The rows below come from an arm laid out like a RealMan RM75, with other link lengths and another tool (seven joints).
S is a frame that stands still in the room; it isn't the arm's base.
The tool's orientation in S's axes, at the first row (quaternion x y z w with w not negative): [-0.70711 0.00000 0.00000 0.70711]
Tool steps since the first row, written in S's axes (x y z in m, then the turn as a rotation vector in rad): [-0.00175 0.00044 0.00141 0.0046 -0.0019 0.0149]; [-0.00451 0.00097 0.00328 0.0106 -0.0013 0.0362]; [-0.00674 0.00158 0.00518 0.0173 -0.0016 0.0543]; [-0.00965 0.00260 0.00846 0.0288 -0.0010 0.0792]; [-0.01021 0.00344 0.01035 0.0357 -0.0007 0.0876]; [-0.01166 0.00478 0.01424 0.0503 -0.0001 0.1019]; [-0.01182 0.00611 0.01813 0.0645 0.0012 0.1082]
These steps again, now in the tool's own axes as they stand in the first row. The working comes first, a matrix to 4 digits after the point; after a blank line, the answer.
The tool's axes in the first row as the columns of a matrix, in S's axes (used below as rounded here):
[1.0000 0.0000 0.0000]
[0.0000 0.0000 1.0000]
[0.0000 -1.0000 0.0000]

[-0.00175 -0.00141 0.00044 0.0046 -0.0149 -0.0019]; [-0.00451 -0.00328 0.00097 0.0106 -0.0362 -0.0013]; [-0.00674 -0.00518 0.00158 0.0173 -0.0543 -0.0016]; [-0.00965 -0.00846 0.00260 0.0288 -0.0792 -0.0010]; [-0.01021 -0.01035 0.00344 0.0357 -0.0876 -0.0007]; [-0.01166 -0.01424 0.00478 0.0503 -0.1019 -0.0001]; [-0.01182 -0.01813 0.00611 0.0645 -0.1082 0.0012]
